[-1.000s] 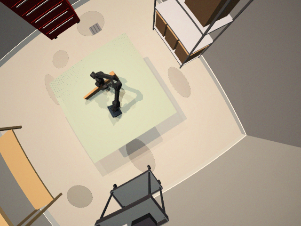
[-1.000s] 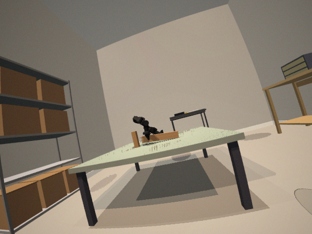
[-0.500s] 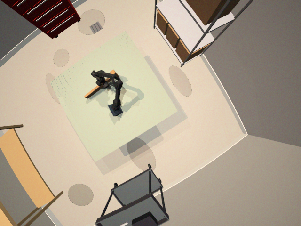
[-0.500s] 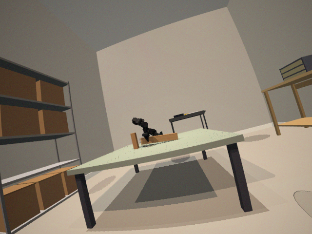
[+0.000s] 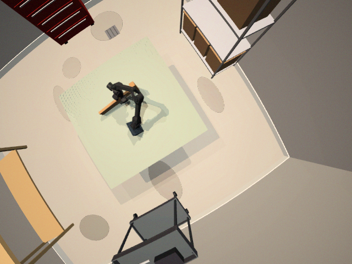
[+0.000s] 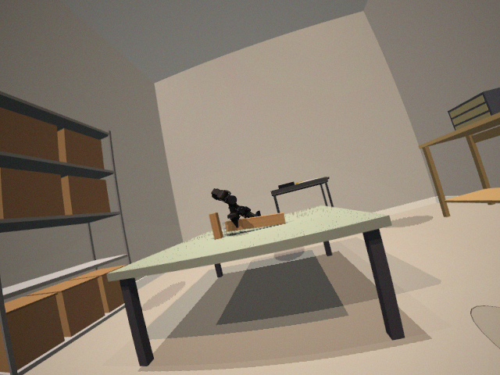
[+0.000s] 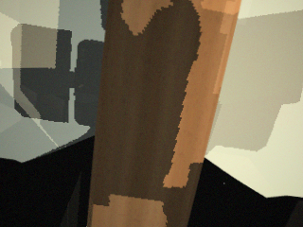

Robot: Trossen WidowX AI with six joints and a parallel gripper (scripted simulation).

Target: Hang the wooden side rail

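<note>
Now: gripper tip 1 cm past the headboard post, 15 cm to the left of it and 4 cm below it.
</note>
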